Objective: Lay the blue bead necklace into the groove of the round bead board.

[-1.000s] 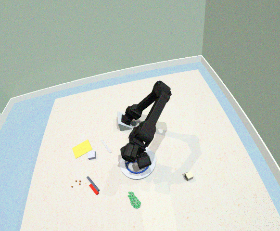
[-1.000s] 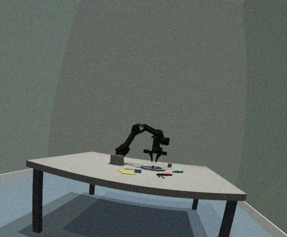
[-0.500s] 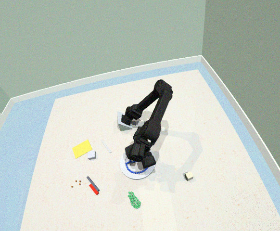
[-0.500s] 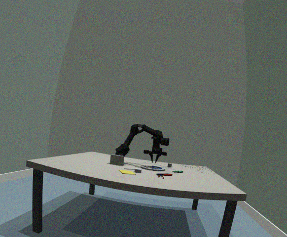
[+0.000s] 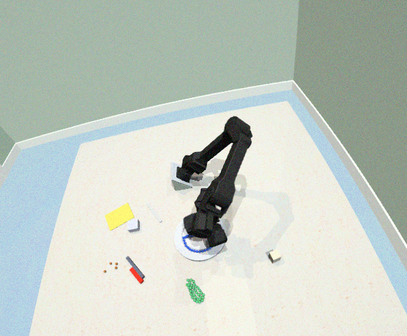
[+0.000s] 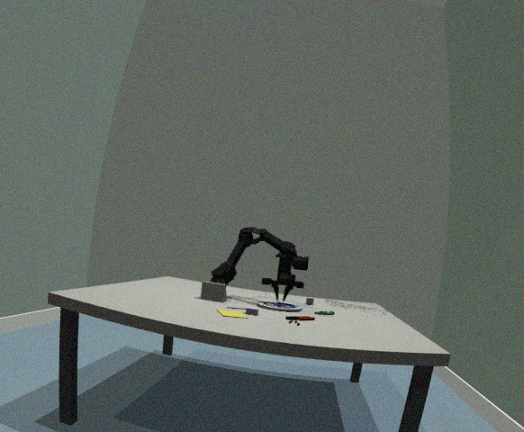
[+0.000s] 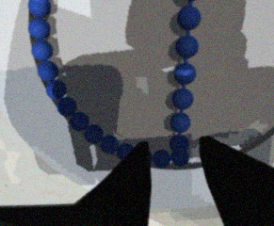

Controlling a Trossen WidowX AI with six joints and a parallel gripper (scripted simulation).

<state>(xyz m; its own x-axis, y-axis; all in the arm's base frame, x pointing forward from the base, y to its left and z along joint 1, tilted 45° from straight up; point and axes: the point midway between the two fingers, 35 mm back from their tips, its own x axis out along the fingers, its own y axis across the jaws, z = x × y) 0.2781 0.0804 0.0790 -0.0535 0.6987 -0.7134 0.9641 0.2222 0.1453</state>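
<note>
The round bead board is 50 mm to the right of my gripper tip, 10 mm below it and 10 mm ahead of it. Round my gripper tip: grey tool (300 mm to the right, 130 mm ahead, 20 mm below); then cream cube (210 mm to the left, 120 mm ahead, 10 mm below); then stick (250 mm to the right, 120 mm behind, 20 mm below).
</note>
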